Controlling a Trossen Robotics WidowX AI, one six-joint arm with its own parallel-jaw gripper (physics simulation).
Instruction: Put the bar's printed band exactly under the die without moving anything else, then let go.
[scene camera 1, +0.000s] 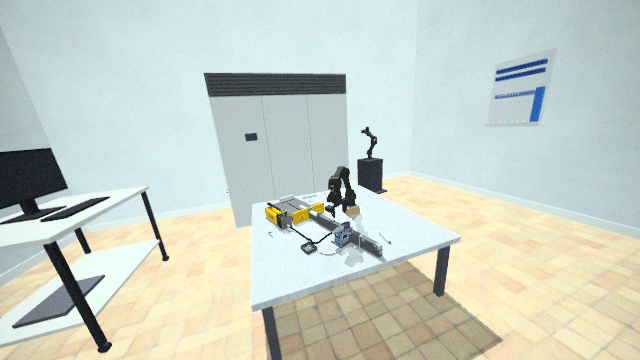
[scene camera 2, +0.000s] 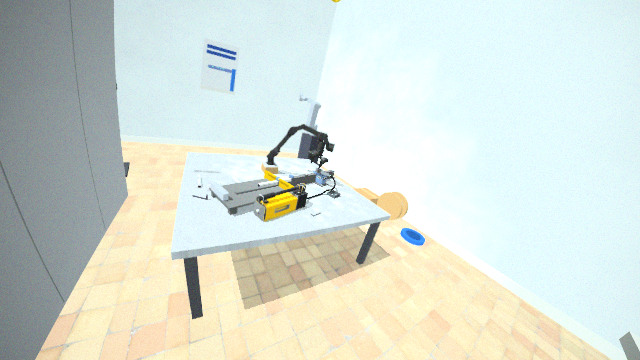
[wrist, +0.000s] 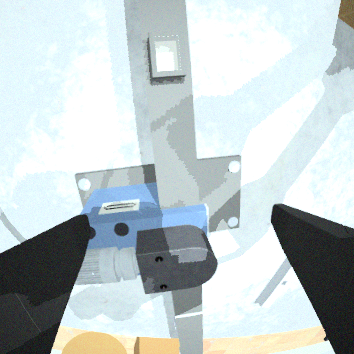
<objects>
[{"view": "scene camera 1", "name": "yellow and grey machine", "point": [289, 203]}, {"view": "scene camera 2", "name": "yellow and grey machine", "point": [233, 196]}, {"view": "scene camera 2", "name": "yellow and black hand pump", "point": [272, 205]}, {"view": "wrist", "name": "gripper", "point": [180, 219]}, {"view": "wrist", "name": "yellow and grey machine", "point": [178, 188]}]
</objects>
